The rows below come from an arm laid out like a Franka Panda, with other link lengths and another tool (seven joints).
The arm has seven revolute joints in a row. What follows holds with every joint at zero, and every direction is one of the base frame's.
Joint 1 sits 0.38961 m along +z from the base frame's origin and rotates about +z.
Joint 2 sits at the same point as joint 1 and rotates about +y.
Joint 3 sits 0.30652 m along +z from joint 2 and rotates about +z.
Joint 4 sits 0.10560 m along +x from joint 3 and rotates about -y.
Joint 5 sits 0.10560 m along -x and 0.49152 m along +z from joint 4 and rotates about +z.
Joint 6 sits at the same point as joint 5 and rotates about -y.
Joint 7 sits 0.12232 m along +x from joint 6 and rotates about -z.
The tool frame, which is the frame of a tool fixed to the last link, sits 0.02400 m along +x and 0.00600 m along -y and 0.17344 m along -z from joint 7; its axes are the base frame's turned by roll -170.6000, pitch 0.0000 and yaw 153.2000 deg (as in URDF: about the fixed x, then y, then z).
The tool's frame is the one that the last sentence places.
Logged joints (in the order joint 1, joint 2, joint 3, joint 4, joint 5, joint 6, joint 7), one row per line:
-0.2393, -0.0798, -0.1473, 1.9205, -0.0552, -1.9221, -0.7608
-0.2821, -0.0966, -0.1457, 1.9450, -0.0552, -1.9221, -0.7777
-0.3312, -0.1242, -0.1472, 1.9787, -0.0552, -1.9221, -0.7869
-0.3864, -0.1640, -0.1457, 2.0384, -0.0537, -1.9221, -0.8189
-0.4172, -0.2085, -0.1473, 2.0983, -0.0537, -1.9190, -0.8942
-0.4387, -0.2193, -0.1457, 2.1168, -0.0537, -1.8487, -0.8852
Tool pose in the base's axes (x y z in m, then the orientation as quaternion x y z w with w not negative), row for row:
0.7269, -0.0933, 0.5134, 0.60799, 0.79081, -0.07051, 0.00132
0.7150, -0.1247, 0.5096, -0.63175, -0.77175, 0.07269, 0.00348
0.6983, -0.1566, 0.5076, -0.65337, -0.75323, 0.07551, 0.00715
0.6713, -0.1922, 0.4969, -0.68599, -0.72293, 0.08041, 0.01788
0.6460, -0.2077, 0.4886, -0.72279, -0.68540, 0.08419, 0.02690
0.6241, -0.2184, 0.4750, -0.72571, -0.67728, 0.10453, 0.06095
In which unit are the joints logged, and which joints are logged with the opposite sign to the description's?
The joints are logged in radians. Opposite sign: joint 3, joint 4, joint 6, joint 7.
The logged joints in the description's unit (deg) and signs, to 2 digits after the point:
-13.71, -4.57, 8.44, -110.04, -3.16, 110.13, 43.59
-16.16, -5.53, 8.35, -111.44, -3.16, 110.13, 44.56
-18.98, -7.12, 8.43, -113.37, -3.16, 110.13, 45.09
-22.14, -9.40, 8.35, -116.79, -3.08, 110.13, 46.92
-23.90, -11.95, 8.44, -120.22, -3.08, 109.95, 51.23
-25.14, -12.56, 8.35, -121.28, -3.08, 105.92, 50.72

